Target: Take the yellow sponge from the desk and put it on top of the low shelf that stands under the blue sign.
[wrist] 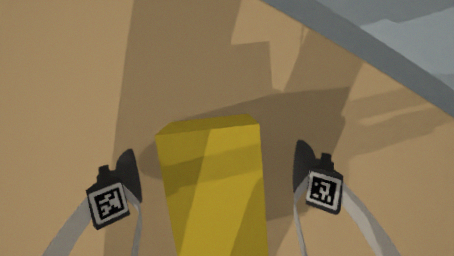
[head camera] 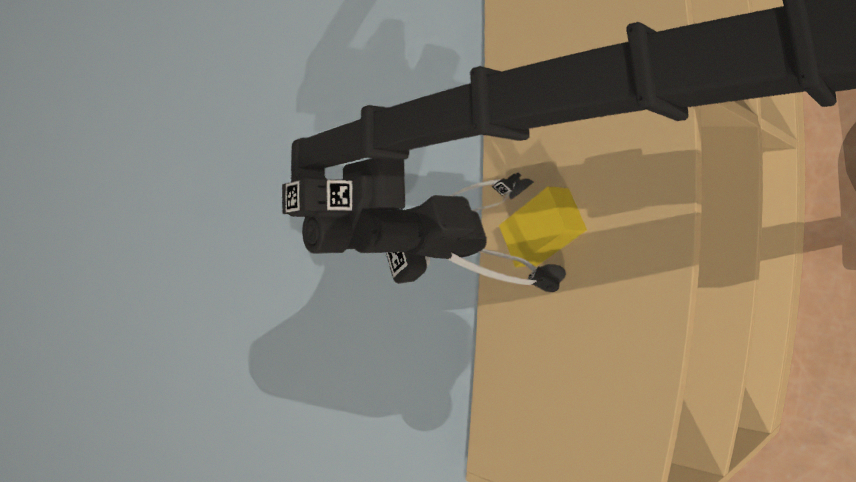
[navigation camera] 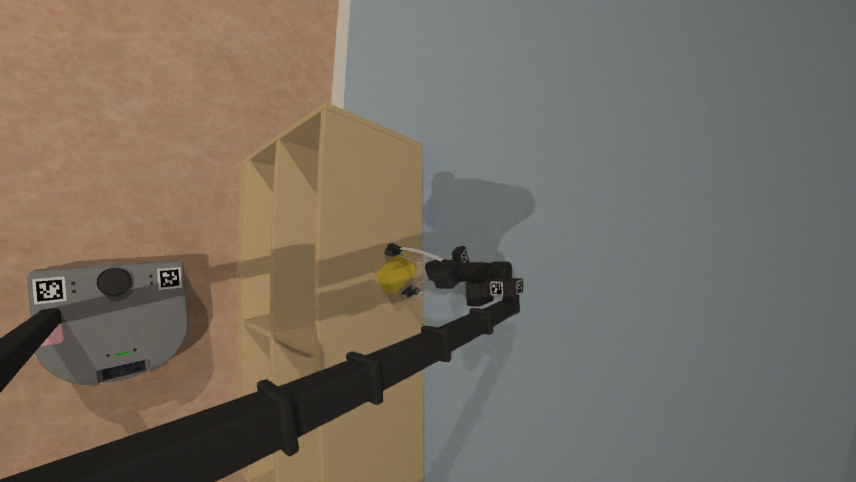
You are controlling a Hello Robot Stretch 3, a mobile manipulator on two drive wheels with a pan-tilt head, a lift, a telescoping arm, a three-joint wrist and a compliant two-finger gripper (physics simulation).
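Where they show: gripper, fingertip midpoint: (wrist: 217, 162) (head camera: 545, 231) (navigation camera: 394, 270); robot's base at its link origin: (navigation camera: 114, 280).
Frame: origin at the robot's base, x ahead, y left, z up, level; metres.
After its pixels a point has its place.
Observation:
The yellow sponge (head camera: 543, 224) {x -0.029, y -0.575, z 0.655 m} (navigation camera: 395, 275) {x -0.029, y -0.569, z 0.655 m} (wrist: 215, 185) {x -0.020, y -0.608, z 0.655 m} rests on the top of the low wooden shelf (head camera: 575, 371) {x 0.167, y -0.556, z 0.610 m} (navigation camera: 371, 191) {x 0.202, y -0.543, z 0.610 m} (wrist: 55, 100) {x 0.114, y -0.612, z 0.610 m}, close to the wall side. My gripper (head camera: 530, 232) {x -0.022, y -0.608, z 0.613 m} (navigation camera: 401, 270) {x -0.022, y -0.608, z 0.613 m} (wrist: 217, 162) {x -0.022, y -0.608, z 0.613 m} is open around the sponge. In the wrist view a gap shows between each fingertip and the sponge's sides. The sponge's near end runs out of the wrist view's lower edge. The blue sign does not show in these views.
The grey-blue wall (head camera: 149, 239) {x -0.019, y -0.769, z 1.106 m} (navigation camera: 658, 239) {x 0.029, y -0.773, z 1.244 m} (wrist: 420, 45) {x -0.145, y -0.757, z 0.611 m} stands behind the shelf. My telescoping arm (head camera: 569, 74) {x -0.109, y -0.285, z 0.965 m} (navigation camera: 323, 389) {x -0.087, y -0.156, z 0.967 m} reaches over the shelf top. My base (navigation camera: 119, 323) {x -0.108, y -0.002, z 0.160 m} stands on the brown floor (navigation camera: 149, 119) {x 0.520, y -0.103, z 0.000 m} in front of the shelf.

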